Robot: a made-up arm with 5 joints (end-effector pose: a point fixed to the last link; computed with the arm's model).
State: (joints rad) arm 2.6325 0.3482 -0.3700 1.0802 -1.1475
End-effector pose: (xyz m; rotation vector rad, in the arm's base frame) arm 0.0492 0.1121 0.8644 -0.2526 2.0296 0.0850
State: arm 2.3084 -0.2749 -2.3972 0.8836 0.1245
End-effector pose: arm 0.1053 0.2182 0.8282 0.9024 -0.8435 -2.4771
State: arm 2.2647 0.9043 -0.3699 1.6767 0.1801
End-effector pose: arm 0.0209 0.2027 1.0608 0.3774 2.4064 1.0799
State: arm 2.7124 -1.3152 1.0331 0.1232 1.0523
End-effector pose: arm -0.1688 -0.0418 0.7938 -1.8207 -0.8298 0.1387
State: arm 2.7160 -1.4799 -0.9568 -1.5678 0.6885
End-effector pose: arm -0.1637 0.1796 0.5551 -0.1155 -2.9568 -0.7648
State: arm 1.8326 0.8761 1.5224 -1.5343 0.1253
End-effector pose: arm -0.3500 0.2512 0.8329 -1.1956 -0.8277 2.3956
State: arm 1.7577 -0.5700 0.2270 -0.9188 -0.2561
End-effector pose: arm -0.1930 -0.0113 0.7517 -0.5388 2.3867 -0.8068
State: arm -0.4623 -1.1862 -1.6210 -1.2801 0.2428
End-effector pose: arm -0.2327 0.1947 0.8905 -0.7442 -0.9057 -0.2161
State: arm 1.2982 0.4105 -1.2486 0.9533 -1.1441
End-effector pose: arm -0.1377 0.1680 0.9537 -0.9033 0.7982 0.4664
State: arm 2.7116 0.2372 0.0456 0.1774 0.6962
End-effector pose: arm 0.0668 0.0638 0.8820 -0.6410 -2.8164 0.1451
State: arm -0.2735 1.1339 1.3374 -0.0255 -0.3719
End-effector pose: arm -0.1610 0.2734 0.5531 1.9758 -0.8005 -0.5395
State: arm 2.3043 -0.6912 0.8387 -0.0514 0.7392
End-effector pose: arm -0.1256 -0.0141 0.8635 -1.6534 -2.1369 0.1948
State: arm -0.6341 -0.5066 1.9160 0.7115 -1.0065
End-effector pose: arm -0.2184 0.1578 0.5522 1.8464 0.0253 0.2235
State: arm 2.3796 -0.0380 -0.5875 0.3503 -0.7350
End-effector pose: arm -0.0103 0.0527 0.8105 -0.5014 2.0789 0.3800
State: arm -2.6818 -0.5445 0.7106 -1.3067 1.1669
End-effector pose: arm -0.0472 -0.0239 0.7824 0.0305 -0.7527 1.2330
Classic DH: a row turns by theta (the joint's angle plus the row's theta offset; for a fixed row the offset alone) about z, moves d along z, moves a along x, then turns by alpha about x. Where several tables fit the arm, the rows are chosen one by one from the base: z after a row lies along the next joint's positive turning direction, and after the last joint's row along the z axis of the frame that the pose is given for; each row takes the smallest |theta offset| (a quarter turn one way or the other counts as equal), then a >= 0, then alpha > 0; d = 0 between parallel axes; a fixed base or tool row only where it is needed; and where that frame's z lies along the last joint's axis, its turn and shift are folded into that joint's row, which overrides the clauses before.
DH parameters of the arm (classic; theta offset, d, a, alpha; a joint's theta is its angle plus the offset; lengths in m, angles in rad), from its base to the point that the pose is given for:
base (fixed): 0 0.7358 -0.1382 -1.5708
joint 1: -0.2226 0.2024 -0.0486 -1.8673
joint 2: 1.5048 0.0169 0.0284 1.3581
joint 3: 0.5728 -0.1348 0.2015 1.7514
joint 4: 1.1732 0.0238 0.0205 -0.9207
joint 5: 0.7478 0.1157 0.007 0.7655
tool (fixed): -0.2861 -0.0886 0 0

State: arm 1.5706 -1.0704 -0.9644 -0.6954 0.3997
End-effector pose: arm -0.0025 0.0991 0.7134 -0.4744 1.8361 0.9598
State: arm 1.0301 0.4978 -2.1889 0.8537 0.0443
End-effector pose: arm -0.1665 0.2984 0.9719 -1.9915 1.9152 0.8661
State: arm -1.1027 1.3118 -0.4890 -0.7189 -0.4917
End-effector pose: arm -0.2061 0.1932 0.4808 1.6588 -0.5688 -1.9625
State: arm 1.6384 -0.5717 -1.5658 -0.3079 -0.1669
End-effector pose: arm 0.0069 0.1338 0.8074 -1.0234 1.0283 0.9217
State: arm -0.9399 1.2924 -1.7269 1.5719 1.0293
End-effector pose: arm -0.3898 0.3791 0.6631 -0.4919 1.4661 0.3169
